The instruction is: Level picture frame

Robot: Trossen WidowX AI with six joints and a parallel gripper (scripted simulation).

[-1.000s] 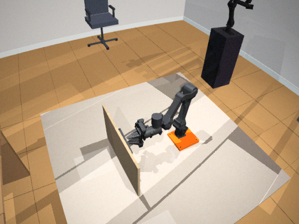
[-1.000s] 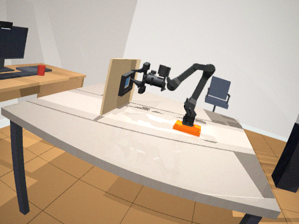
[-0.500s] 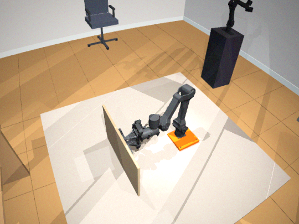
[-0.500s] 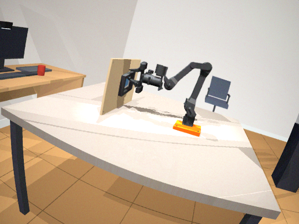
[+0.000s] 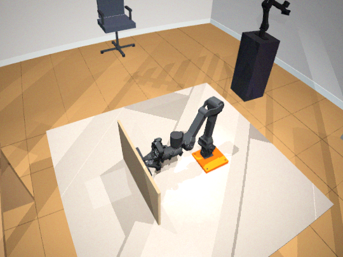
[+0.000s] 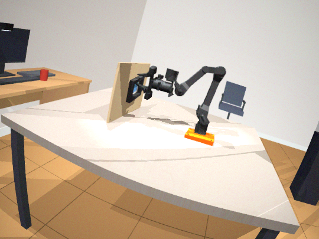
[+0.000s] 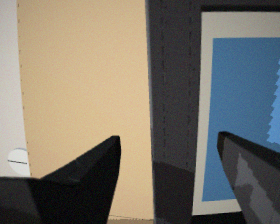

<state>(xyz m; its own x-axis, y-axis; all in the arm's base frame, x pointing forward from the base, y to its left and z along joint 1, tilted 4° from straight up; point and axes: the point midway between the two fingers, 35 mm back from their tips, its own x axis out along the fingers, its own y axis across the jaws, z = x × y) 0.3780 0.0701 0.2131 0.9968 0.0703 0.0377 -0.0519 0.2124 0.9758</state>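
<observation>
Right now my gripper tip is 50 mm above the picture frame and 10 mm to the left of it. The rest, counted from my gripper tip: wall board 60 mm below, 10 mm ahead.
</observation>
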